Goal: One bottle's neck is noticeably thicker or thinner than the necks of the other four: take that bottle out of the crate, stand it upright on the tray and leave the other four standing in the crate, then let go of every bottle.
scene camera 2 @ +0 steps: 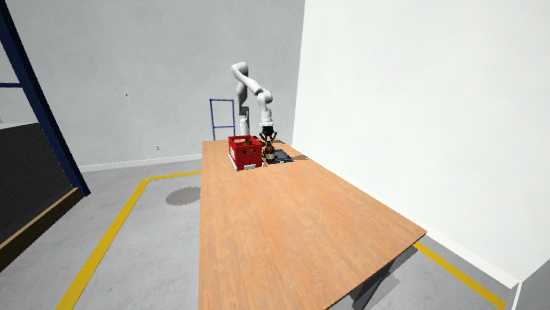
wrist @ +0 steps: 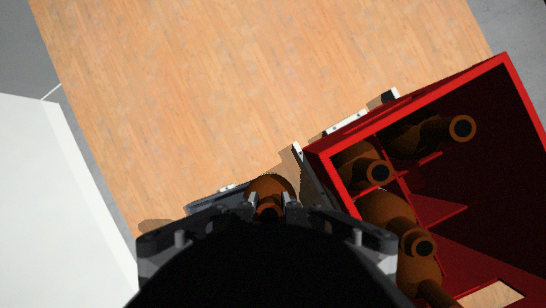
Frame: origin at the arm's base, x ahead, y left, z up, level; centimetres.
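Seen in the pictures: gripper, fingertip midpoint: (scene camera 2: 269,145) (wrist: 269,200).
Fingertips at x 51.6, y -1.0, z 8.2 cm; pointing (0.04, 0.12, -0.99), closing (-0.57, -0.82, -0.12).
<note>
Offsets run from my fingertips to a thing's top centre. "spot": to the spot under its first point. Level surfaces: height alone.
My gripper (scene camera 2: 269,142) (wrist: 269,200) is shut on the neck of a brown bottle {dz +3.1, dx -1.1, dy +1.3 cm} (scene camera 2: 270,154) (wrist: 271,184), which has a pale label and is upright. The bottle is at the crate-side part of the dark tray (scene camera 2: 285,155) (wrist: 212,202), low over it or on it; its base is hidden in the wrist view, so contact cannot be told. The red crate {dz +2.3, dx -12.8, dy -14.9 cm} (scene camera 2: 247,159) (wrist: 415,104) stands beside the tray. In the wrist view four brown bottles stand in it: one {dz +1.1, dx -4.2, dy -19.7 cm} (wrist: 436,131) at the far side, one {dz +1.1, dx -3.4, dy -11.0 cm} (wrist: 357,151) at the corner, one {dz +1.1, dx -12.5, dy -10.7 cm} (wrist: 387,210) nearer and one {spot: dz -2.6, dx -19.3, dy -9.8 cm} (wrist: 419,274) partly cut off.
The crate's wall rises close beside the held bottle, with a narrow gap between. Pale brackets {spot: dz -12.2, dx +1.3, dy -16.1 cm} (wrist: 346,122) lie along the crate's outer side. The wooden table {dz -15.2 cm} (scene camera 2: 280,225) (wrist: 190,100) extends toward the scene camera. A white wall (scene camera 2: 425,100) runs along the table's right side.
</note>
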